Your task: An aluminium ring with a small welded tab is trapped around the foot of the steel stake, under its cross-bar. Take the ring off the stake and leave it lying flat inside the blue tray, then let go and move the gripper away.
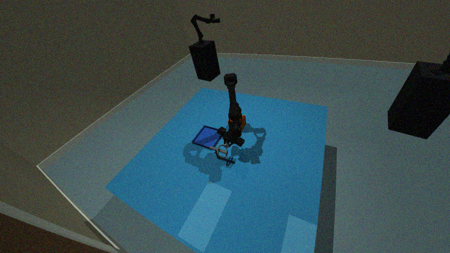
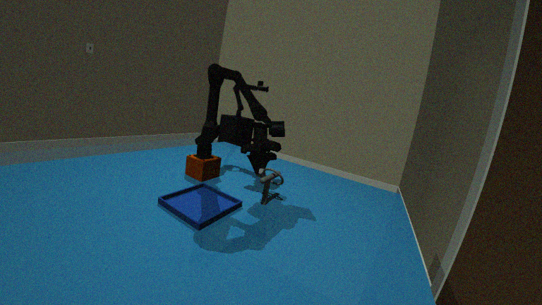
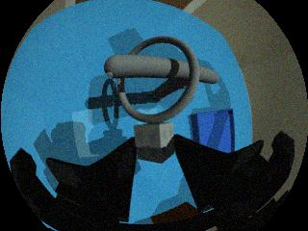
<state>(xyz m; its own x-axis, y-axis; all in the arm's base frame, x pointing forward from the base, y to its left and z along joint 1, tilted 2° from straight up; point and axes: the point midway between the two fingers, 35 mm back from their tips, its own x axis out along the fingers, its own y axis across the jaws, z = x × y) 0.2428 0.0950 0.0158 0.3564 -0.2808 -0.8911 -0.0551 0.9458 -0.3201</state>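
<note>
Right now my gripper tip is 5 cm short of the aluminium ring, 1 cm to the right of it and 1 cm below it. The rest, counted from my gripper tip: blue tray 23 cm to the right, 8 cm below, 4 cm behind.
</note>
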